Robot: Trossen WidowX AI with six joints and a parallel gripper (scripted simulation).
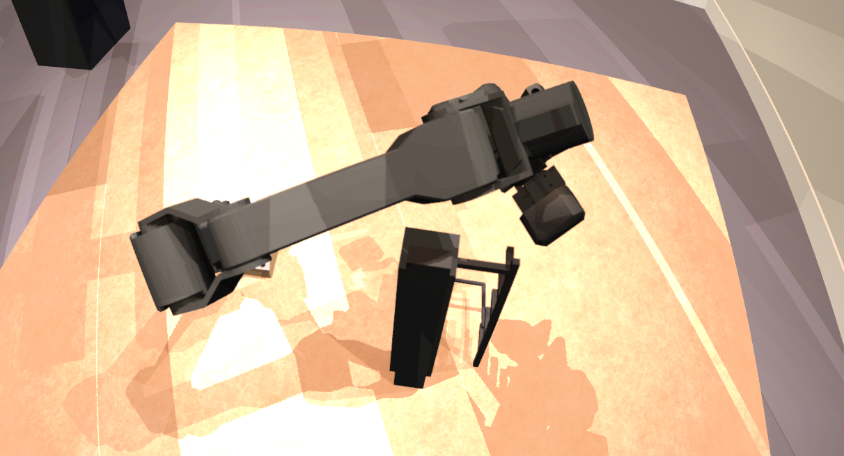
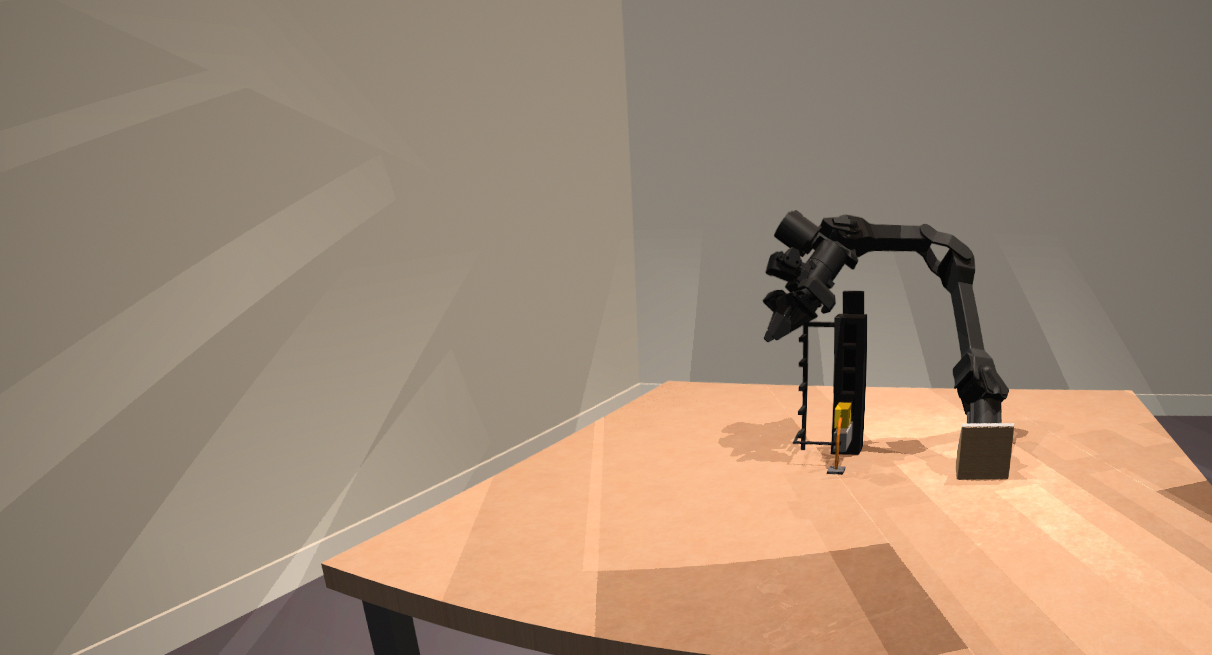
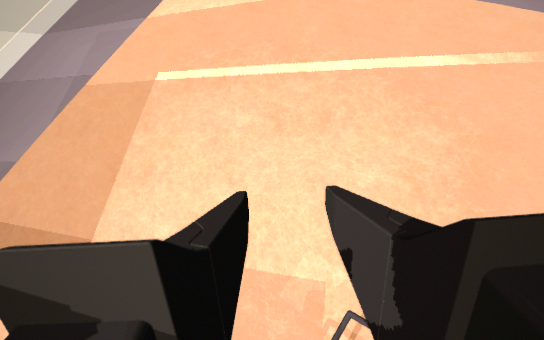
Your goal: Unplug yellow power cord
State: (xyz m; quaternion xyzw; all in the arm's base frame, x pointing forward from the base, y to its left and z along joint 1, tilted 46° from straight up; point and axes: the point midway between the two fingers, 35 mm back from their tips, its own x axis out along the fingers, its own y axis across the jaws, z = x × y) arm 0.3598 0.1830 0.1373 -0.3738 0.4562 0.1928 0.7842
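Now: the yellow plug 110 mm behind my gripper tip, 100 mm to the right of it and 130 mm below it. From my gripper tip the other things lie so: dark tower 110 mm behind, 200 mm to the right, 90 mm below; then pad 120 mm behind, 30 mm to the right, 230 mm below.
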